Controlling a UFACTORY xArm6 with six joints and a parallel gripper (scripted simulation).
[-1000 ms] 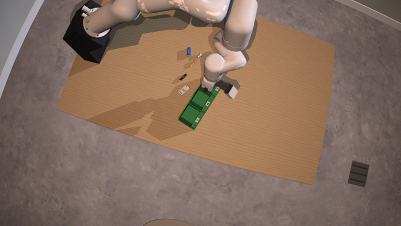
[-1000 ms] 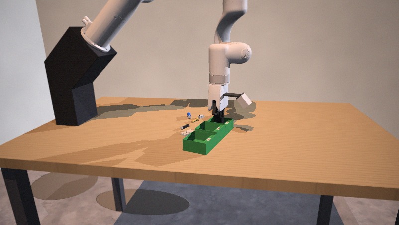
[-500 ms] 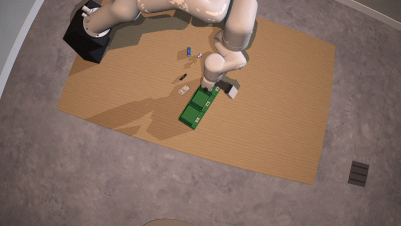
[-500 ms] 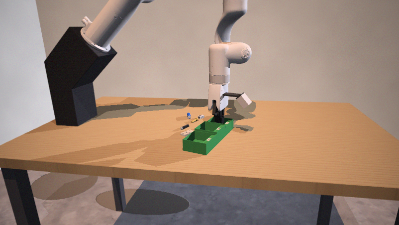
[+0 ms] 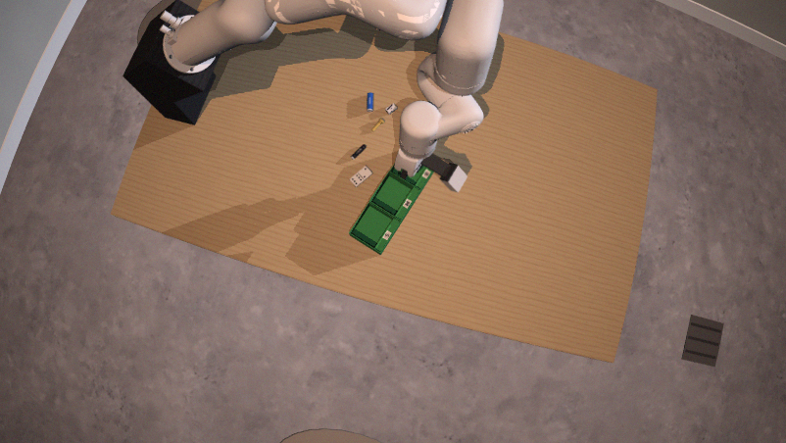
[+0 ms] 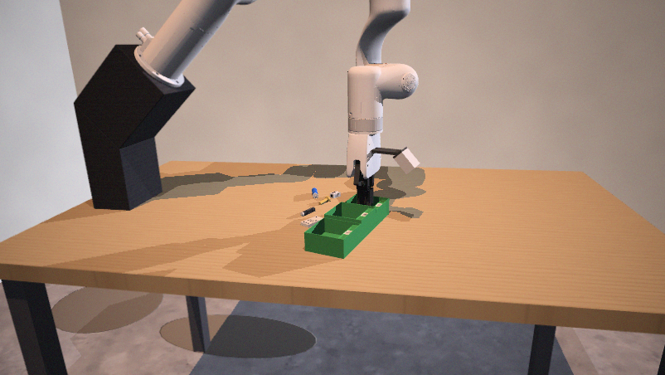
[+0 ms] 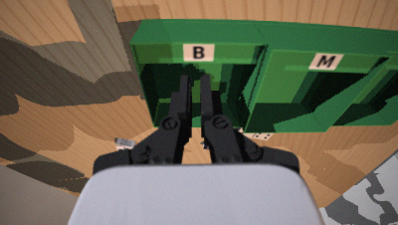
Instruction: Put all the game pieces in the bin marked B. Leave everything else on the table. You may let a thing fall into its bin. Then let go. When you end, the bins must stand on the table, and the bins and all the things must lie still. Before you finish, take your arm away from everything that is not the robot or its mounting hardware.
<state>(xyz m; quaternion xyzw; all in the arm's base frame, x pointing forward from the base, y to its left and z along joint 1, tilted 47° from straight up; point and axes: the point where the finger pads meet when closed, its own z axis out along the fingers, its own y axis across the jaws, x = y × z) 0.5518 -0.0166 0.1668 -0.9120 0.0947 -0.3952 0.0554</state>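
Now: hand 110 mm past the white domino, 60 mm to the left of it and 50 mm above it. The rest, counted from my hand: black cylinder: 140 mm behind, 50 mm below; green three-compartment bin: 20 mm behind, 80 mm to the right, 30 mm below; brass bolt: 120 mm behind, 80 mm to the left, 40 mm below.
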